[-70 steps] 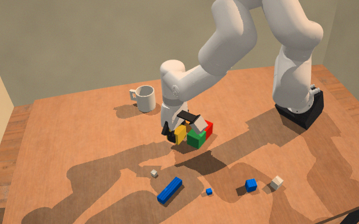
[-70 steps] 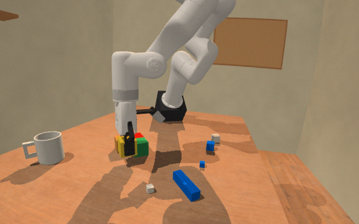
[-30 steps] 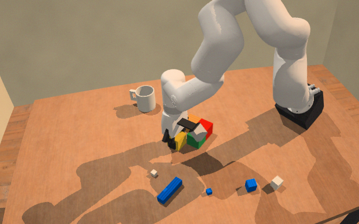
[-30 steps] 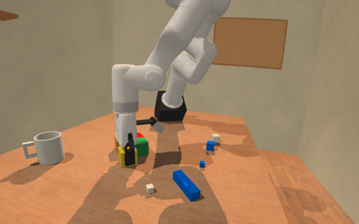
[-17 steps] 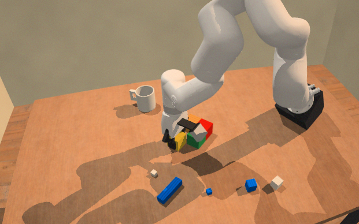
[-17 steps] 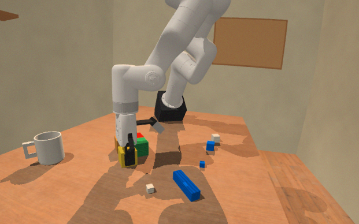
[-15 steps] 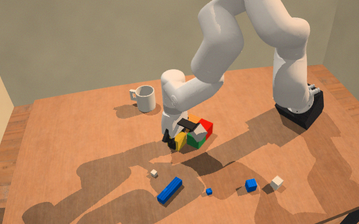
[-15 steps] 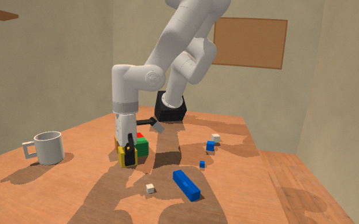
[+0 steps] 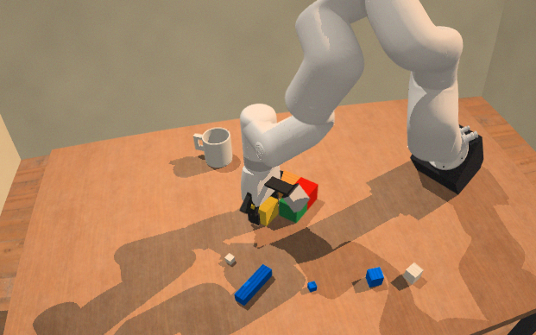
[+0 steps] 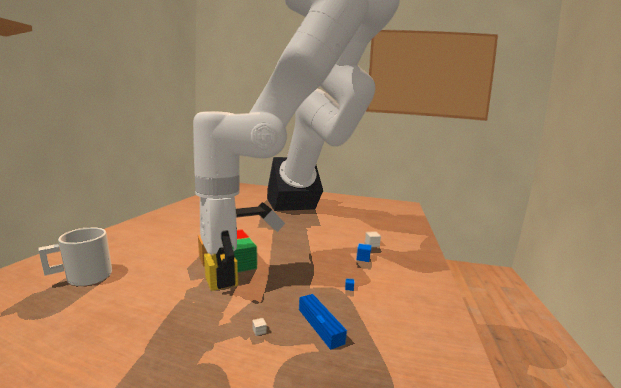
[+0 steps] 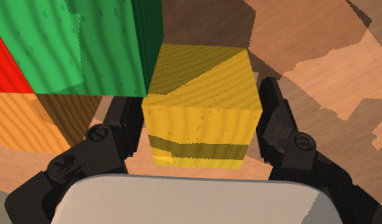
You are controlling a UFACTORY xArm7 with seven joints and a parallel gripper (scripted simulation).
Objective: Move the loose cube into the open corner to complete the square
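My gripper is now right at the yellow cube. Also, from my hand: red cube (10 cm behind, 5 cm to the right); then green cube (7 cm behind, 1 cm to the right); then orange cube (8 cm to the right, 6 cm behind).
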